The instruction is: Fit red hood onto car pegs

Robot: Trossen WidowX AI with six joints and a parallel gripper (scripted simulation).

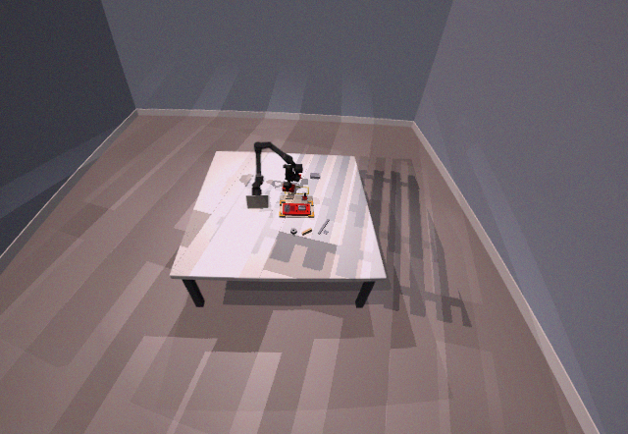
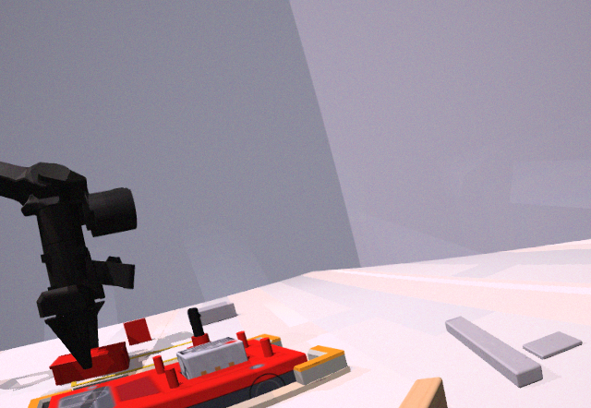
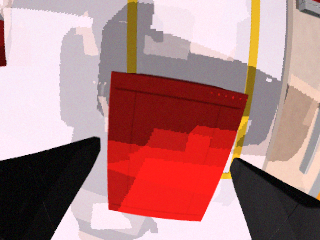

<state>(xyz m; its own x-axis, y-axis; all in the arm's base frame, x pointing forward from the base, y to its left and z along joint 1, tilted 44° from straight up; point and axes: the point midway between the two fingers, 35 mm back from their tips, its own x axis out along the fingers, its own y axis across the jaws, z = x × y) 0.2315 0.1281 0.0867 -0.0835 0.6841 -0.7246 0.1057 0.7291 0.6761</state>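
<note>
Now: gripper tip right at the red hood. From my gripper tip the other things lie so: yellow-cornered jig (7 cm ahead, 21 cm to the right); then grey engine block (11 cm ahead, 23 cm to the right, 1 cm above); then long grey bar (26 cm ahead, 39 cm to the right, 1 cm below).
</note>
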